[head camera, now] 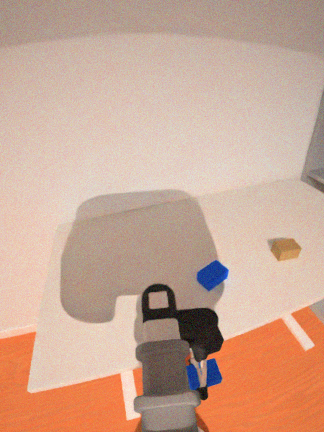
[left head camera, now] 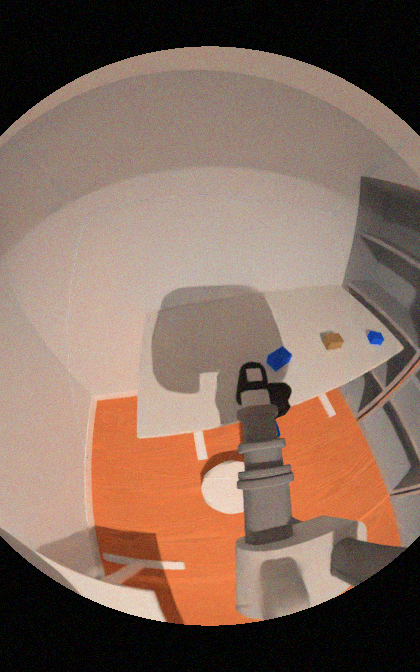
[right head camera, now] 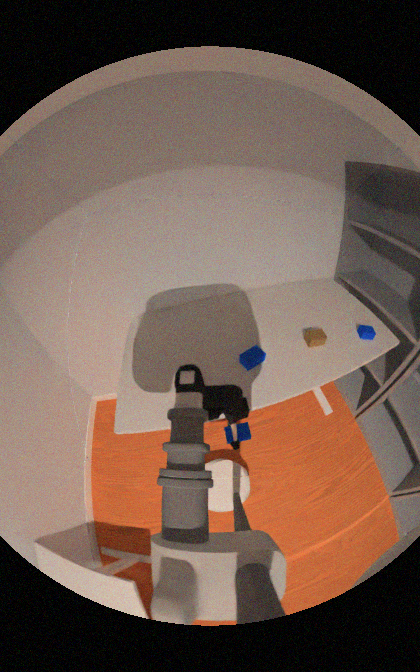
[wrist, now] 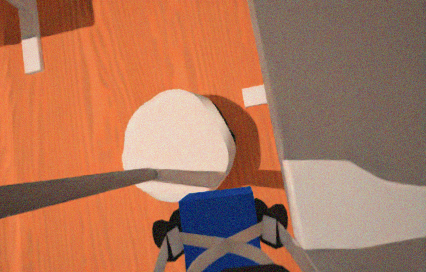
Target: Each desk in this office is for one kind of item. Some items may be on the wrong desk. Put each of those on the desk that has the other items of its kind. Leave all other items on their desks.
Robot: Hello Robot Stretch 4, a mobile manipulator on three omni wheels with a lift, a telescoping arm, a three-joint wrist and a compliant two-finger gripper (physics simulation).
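Seen in the pictures: gripper, fingertip midpoint: (head camera: 197, 380) (wrist: 218, 219); robot's base at its link origin: (wrist: 187, 147).
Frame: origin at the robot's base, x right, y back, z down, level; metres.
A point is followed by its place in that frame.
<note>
My gripper (head camera: 202, 375) {x 0.111, y -0.207, z -0.805 m} (right head camera: 235, 434) (wrist: 218, 219) {x 0.111, y -0.207, z -0.805 m} is shut on a blue block (head camera: 212, 372) {x 0.153, y -0.211, z -0.851 m} (right head camera: 244, 431) (wrist: 215, 215) {x 0.098, y -0.209, z -0.851 m}, which shows between its fingertips; a sliver of this block (left head camera: 277, 428) shows behind the arm in the left head view. It hangs over the floor, just off the front edge of a white desk (head camera: 260, 215) {x 0.562, y -0.822, z -0.919 m} (left head camera: 305, 310) (right head camera: 290, 310) (wrist: 350, 210) {x 0.079, y -0.284, z -0.919 m}. On that desk lie another blue block (head camera: 212, 275) {x 0.208, y -0.469, z -0.964 m} (left head camera: 279, 358) (right head camera: 252, 357), a tan block (head camera: 286, 249) {x 0.517, y -0.531, z -0.969 m} (left head camera: 332, 341) (right head camera: 315, 337) right of it, and a further blue block (left head camera: 375, 338) (right head camera: 366, 332) near the right end.
Grey shelves (left head camera: 356, 255) (right head camera: 344, 250) stand at the desk's right end. Walls rise behind and left of it. Part of another white desk (left head camera: 130, 600) (right head camera: 95, 580) shows at the lower left. A round white base (left head camera: 222, 487) (right head camera: 220, 485) (wrist: 175, 140) {x -0.014, y 0.001, z -0.187 m} is below the arm.
</note>
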